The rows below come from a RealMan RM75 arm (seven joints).
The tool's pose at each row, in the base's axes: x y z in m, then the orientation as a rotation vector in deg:
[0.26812, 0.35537, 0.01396, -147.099, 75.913, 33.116]
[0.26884, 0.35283, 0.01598, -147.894, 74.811, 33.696]
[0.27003, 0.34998, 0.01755, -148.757, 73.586, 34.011]
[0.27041, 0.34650, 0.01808, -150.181, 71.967, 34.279]
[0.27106, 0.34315, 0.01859, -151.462, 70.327, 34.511]
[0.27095, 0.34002, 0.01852, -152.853, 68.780, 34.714]
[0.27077, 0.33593, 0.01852, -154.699, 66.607, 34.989]
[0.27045, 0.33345, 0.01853, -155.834, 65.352, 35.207]
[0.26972, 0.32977, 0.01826, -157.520, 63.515, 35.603]
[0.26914, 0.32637, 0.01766, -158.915, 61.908, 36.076]
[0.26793, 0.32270, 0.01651, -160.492, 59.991, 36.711]
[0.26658, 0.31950, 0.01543, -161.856, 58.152, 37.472]
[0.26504, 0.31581, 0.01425, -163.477, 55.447, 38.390]
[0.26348, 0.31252, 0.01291, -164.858, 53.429, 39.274]
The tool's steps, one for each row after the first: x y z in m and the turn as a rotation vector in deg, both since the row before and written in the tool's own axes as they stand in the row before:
[0.00139, 0.00090, -0.00288, -0.631, -0.174, -0.788]
[0.00204, 0.00075, -0.00270, -0.543, -0.031, -0.901]
[0.00248, 0.00182, -0.00174, -0.889, 0.184, -1.232]
[0.00252, 0.00161, -0.00172, -0.774, 0.138, -1.221]
[0.00214, 0.00211, -0.00088, -0.886, 0.235, -1.160]
[0.00268, 0.00286, -0.00117, -1.182, 0.299, -1.599]
[0.00145, 0.00195, -0.00061, -0.780, 0.182, -0.912]
[0.00206, 0.00310, -0.00052, -1.215, 0.248, -1.314]
[0.00204, 0.00284, -0.00012, -1.069, 0.124, -1.118]
[0.00197, 0.00347, 0.00059, -1.255, 0.084, -1.304]
[0.00148, 0.00324, 0.00076, -1.164, -0.053, -1.216]
[0.00161, 0.00374, 0.00088, -1.344, -0.119, -1.765]
[0.00132, 0.00345, 0.00120, -1.260, -0.107, -1.284]

